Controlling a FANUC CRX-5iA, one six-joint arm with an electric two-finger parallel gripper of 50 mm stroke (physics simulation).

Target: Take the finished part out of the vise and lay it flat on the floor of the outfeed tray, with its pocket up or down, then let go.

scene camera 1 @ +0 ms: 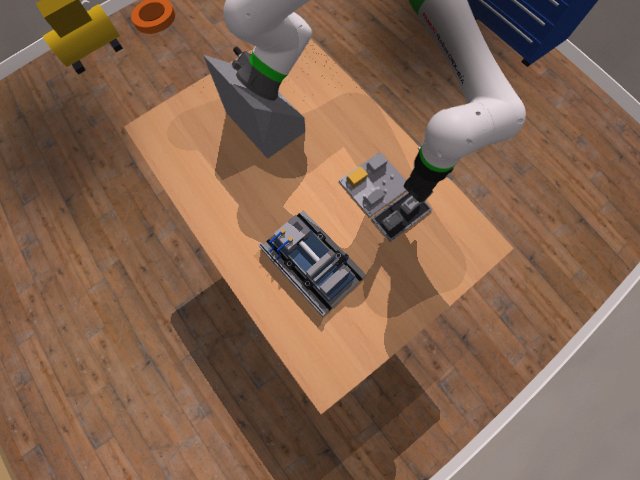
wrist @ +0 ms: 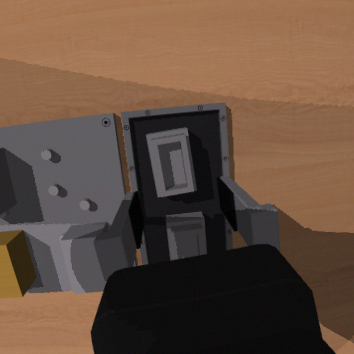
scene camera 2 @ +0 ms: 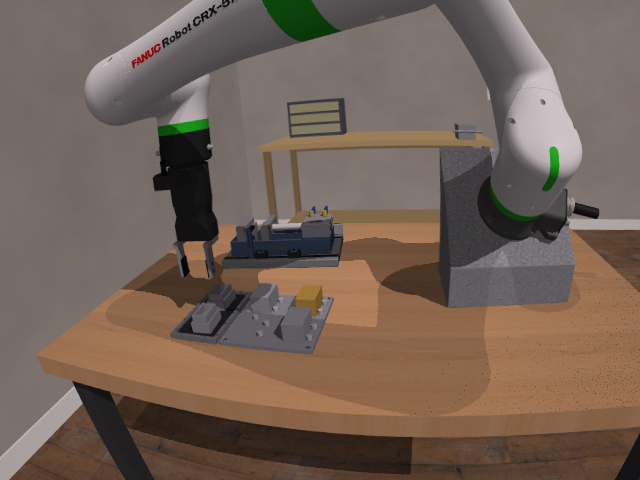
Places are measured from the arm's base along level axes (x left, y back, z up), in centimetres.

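Where they show: gripper, fingertip midpoint: [scene camera 1: 416, 194] [wrist: 179, 199] [scene camera 2: 198, 275]; arm's base, origin of the base link: [scene camera 1: 256, 86] [scene camera 2: 511, 205].
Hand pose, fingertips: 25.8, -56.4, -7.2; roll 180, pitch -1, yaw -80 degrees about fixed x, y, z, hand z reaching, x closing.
Observation:
Things, the pixels of their top centre, and the offset from my fingertips, as dx, dy, dz.
- vise, middle of its top: [scene camera 2: 281, 218] [scene camera 1: 312, 255] -37.8, +0.0, -1.0
- grey fixture plate, middle of its top: [wrist: 46, 214] [scene camera 2: 279, 318] [scene camera 1: 375, 183] -4.9, +13.1, -10.1
- yellow block, middle of its top: [scene camera 2: 308, 292] [scene camera 1: 357, 174] -9.9, +17.5, -6.5
My gripper [scene camera 1: 416, 198] [scene camera 2: 196, 273] [wrist: 179, 199] is open and empty, raised above the outfeed tray [scene camera 1: 382, 230] [scene camera 2: 193, 338] [wrist: 175, 110]. Two grey parts lie apart inside the tray's walls. One part [scene camera 1: 410, 205] [scene camera 2: 205, 317] [wrist: 191, 175] lies flat with its pocket up, turned slightly in the tray. The other part [scene camera 1: 393, 221] [scene camera 2: 222, 296] [wrist: 186, 235] looks flat on the floor too; my gripper body hides its lower end in the wrist view, and I cannot tell which way its pocket faces. The vise [scene camera 1: 336, 279] [scene camera 2: 279, 246] shows no part between its jaws.
A grey fixture plate [scene camera 1: 392, 188] [scene camera 2: 242, 330] [wrist: 85, 145] with pegs, grey blocks and a yellow block [scene camera 1: 356, 176] [scene camera 2: 309, 299] [wrist: 12, 262] stands right beside the tray. The grey robot pedestal [scene camera 1: 263, 124] [scene camera 2: 509, 281] rises at the other end of the table.

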